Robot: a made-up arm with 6 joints. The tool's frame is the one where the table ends. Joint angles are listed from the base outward.
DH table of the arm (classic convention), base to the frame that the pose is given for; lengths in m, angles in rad. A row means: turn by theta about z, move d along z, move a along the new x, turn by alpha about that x. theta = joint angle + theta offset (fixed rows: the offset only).
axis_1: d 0.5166; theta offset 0; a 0; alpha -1.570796
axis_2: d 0; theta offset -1.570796; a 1.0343; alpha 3.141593
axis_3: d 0; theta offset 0; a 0; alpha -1.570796
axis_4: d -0.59; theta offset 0; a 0; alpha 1.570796
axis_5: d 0.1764; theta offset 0; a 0; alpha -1.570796
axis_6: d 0; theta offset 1.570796; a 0; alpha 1.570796
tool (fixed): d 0; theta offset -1.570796; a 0; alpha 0
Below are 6 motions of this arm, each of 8 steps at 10 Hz.
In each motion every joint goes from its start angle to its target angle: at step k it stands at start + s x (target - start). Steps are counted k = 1, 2, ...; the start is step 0. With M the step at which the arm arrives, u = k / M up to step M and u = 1 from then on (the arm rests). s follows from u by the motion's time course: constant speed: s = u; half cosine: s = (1 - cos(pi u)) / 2; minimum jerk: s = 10 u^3 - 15 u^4 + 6 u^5.
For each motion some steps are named. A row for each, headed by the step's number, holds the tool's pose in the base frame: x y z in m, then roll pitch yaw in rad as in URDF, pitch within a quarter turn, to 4 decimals.
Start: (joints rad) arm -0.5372 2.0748 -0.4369 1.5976 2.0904 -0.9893
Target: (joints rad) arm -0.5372 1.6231 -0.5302 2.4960 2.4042 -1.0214
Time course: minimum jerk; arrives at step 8
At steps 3, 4, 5, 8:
3: 0.5687 -0.2831 -0.3863 2.0272 -0.5766 0.6970
4: 0.6435 -0.2892 -0.3026 2.0378 -0.7749 0.7883
5: 0.7039 -0.2905 -0.2100 2.0320 -0.9573 0.9111
8: 0.7568 -0.2868 -0.0886 1.9723 -1.1520 1.1353

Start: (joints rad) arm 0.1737 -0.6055 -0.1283 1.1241 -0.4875 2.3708
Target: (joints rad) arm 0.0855 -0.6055 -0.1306 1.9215 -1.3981 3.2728
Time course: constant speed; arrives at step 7
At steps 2, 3, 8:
2: -0.1362 -0.0591 1.7907 2.5655 -0.2066 -0.5967
3: -0.1409 -0.0379 1.7934 2.3914 -0.2231 -0.7660
8: -0.1444 0.0484 1.7841 1.8842 -0.3893 -1.4874

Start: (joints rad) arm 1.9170 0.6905 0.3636 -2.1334 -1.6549 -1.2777
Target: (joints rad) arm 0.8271 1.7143 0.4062 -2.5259 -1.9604 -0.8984
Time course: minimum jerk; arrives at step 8
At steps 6, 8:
6: 0.5615 1.0056 -0.1118 -2.4770 -0.6332 1.7280
8: 0.6242 0.8912 -0.2275 -2.4257 -0.5979 1.5299

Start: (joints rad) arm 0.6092 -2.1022 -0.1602 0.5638 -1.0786 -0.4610
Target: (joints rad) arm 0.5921 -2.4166 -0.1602 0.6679 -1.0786 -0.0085
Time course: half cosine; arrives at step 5
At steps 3, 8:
3: -0.8909 -0.7791 0.2590 0.7106 -0.9010 -0.3966
8: -0.8720 -0.7534 0.1299 0.7283 -0.9338 -0.5700

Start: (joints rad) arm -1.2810 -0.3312 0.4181 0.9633 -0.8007 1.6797
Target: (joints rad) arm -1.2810 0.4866 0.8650 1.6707 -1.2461 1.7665
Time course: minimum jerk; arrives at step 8
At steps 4, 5, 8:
4: 0.0969 -0.4800 2.0074 -2.6880 -0.0971 -2.2609
5: 0.1867 -0.6847 1.9442 -2.8393 -0.1246 -2.4114
8: 0.2932 -0.9217 1.8119 -3.0036 -0.2072 -2.5813

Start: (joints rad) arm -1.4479 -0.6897 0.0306 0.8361 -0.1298 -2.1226
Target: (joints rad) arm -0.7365 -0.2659 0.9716 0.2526 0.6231 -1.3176
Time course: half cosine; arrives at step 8
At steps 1, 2, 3, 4, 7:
1: -0.1640 0.2745 1.8175 1.3388 -0.6683 -1.5145
2: -0.1889 0.2444 1.8596 1.2674 -0.7817 -1.3625
3: -0.2174 0.1936 1.9168 1.1314 -0.9585 -1.1194
4: -0.2363 0.1278 1.9757 0.8825 -1.1714 -0.7610
7: -0.2105 -0.0336 2.0802 -1.4342 -1.3006 1.7722

